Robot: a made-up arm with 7 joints.
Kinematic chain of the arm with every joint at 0, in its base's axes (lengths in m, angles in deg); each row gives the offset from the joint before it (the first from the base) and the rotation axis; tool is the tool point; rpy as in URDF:
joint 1: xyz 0 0 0.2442 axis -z
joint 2: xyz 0 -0.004 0.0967 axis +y
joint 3: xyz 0 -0.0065 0.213 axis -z
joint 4: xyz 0 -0.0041 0.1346 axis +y
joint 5: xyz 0 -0.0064 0.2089 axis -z
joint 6: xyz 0 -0.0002 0.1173 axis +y
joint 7: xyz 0 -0.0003 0.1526 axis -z
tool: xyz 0 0 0 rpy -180 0 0
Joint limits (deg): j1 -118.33..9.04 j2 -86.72..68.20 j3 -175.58..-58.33 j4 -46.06..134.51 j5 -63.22..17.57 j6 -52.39..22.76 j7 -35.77..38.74
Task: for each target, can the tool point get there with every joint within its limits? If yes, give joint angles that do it. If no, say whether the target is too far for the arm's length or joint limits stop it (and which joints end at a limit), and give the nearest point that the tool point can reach.
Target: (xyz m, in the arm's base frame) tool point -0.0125 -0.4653 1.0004
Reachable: yes | joints -96.36 -22.80 -153.88 19.97 -38.35 11.38 -26.89
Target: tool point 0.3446 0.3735 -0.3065
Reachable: no: joint limits stop it (at a limit: joint 2, joint 3, joint 5) | nearest point 0.2808 0.3043 0.1305 | short by 0.447 m
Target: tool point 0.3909 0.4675 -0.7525
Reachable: no: too far | nearest point 0.2668 0.3191 0.1309 | short by 0.904 m
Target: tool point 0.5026 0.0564 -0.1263
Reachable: no: joint limits stop it (at a limit: joint 1, joint 2, joint 3, joint 5, joint 6) | nearest point 0.4219 0.2193 0.1487 | short by 0.330 m
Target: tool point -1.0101 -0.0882 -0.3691
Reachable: no: too far | nearest point -0.6673 -0.0583 0.0085 | short by 0.511 m
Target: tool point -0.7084 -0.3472 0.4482
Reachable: yes | joints -34.42 -67.58 -150.62 25.56 0.23 12.17 -16.11
